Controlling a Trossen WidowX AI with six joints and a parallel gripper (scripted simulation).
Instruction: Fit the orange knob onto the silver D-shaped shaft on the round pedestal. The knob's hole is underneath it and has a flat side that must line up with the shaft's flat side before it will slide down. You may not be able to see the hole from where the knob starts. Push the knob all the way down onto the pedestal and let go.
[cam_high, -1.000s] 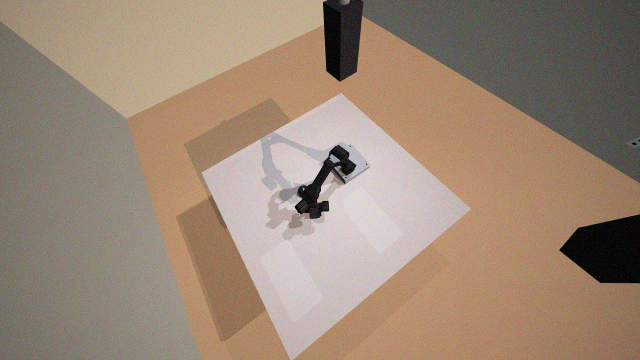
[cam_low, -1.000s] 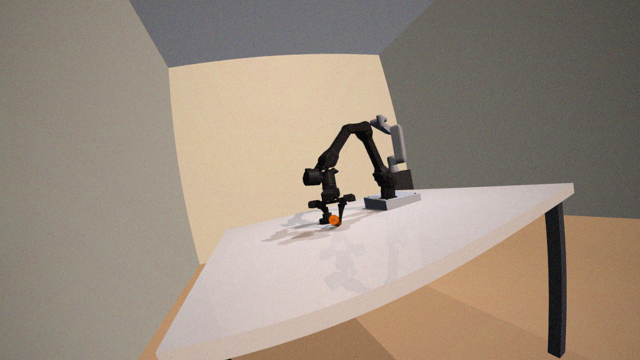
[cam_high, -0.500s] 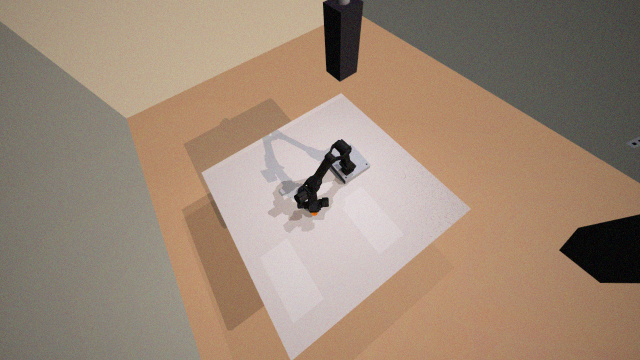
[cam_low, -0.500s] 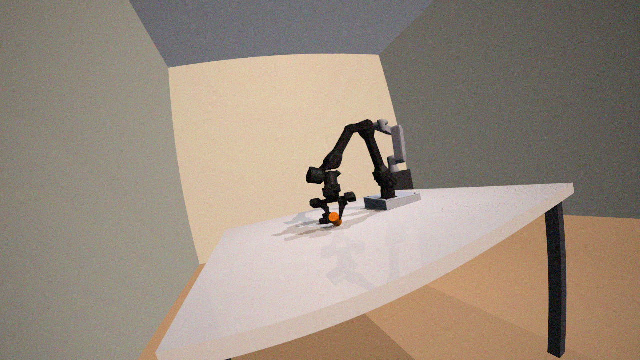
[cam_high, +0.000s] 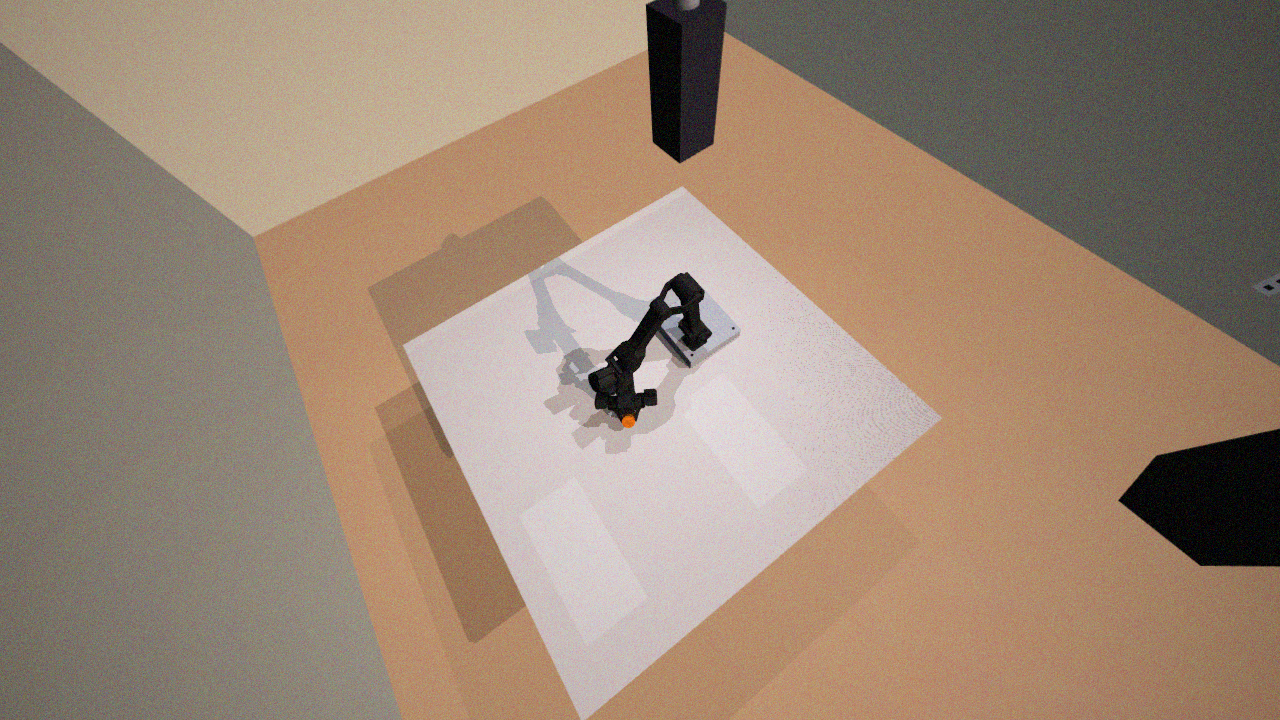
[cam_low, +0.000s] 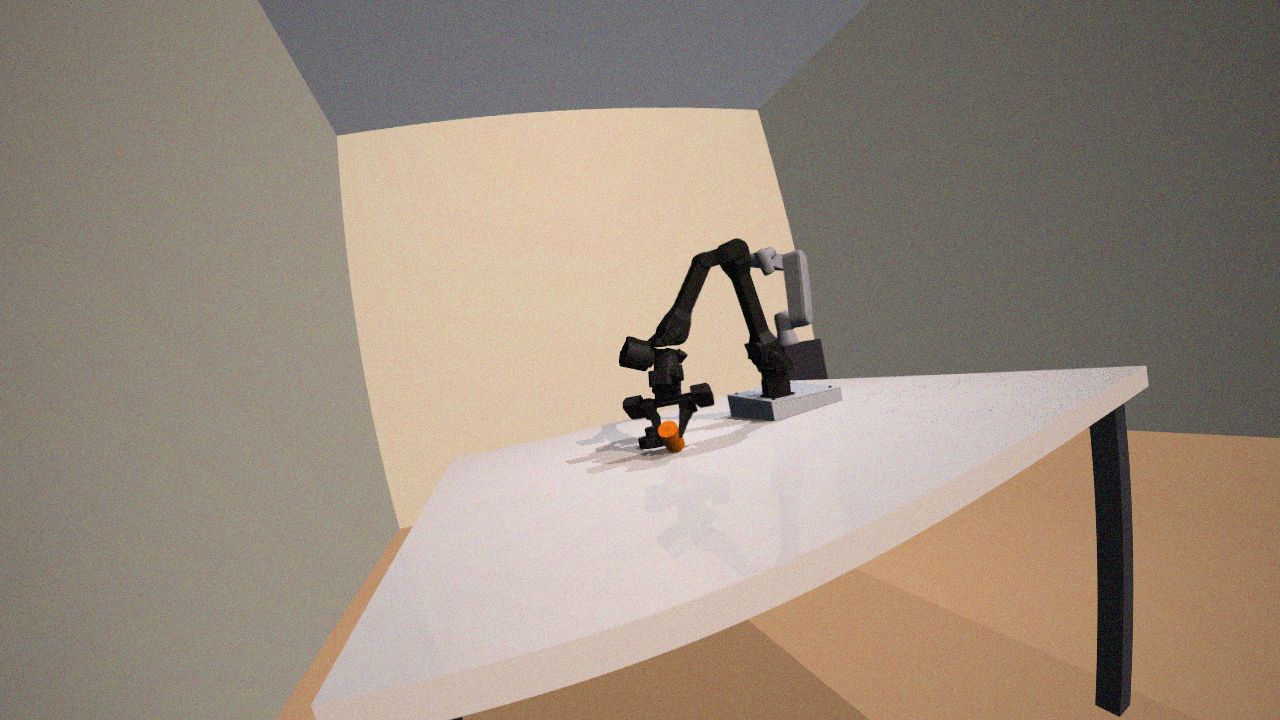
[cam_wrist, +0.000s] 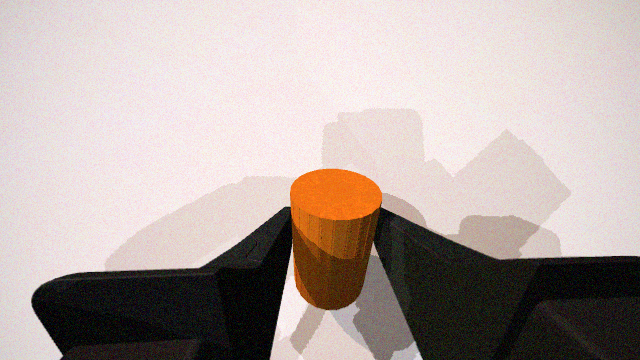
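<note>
My gripper tip is now 30 mm past the dark round pedestal, 160 mm to the left of it and 10 mm above it. From my gripper tip the other things lie so: orange knob: 10 mm above.
</note>
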